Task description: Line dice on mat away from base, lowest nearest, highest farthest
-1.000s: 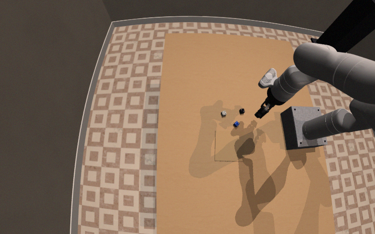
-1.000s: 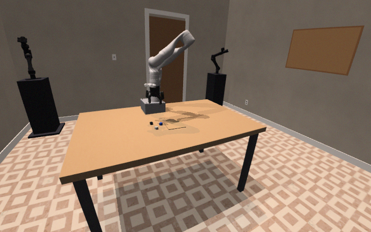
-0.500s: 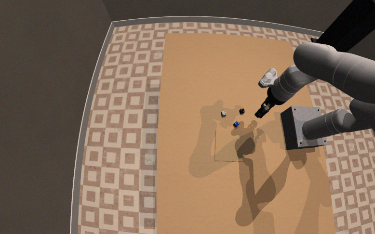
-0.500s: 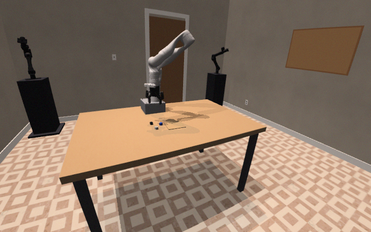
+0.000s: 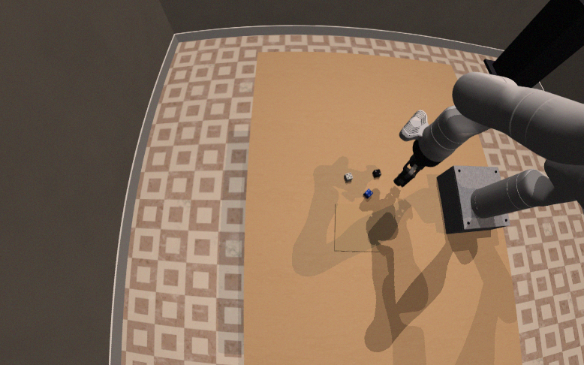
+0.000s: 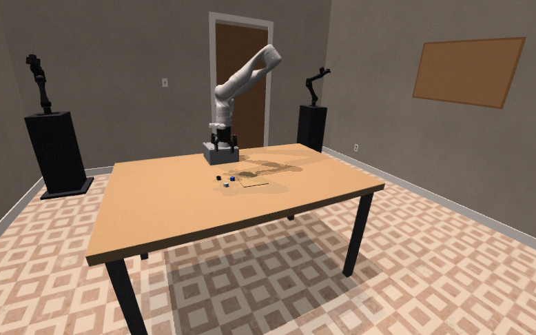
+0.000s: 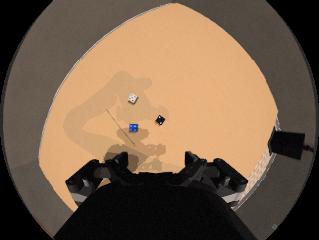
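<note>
My hand is 7 cm short of the blue die, 2 cm to the right of it and 14 cm above it. Round my hand: mat: 10 cm ahead, 12 cm to the left, 15 cm below; black die: 3 cm ahead, 4 cm to the right, 14 cm below; white die: 13 cm ahead, 3 cm to the right, 14 cm below.
</note>
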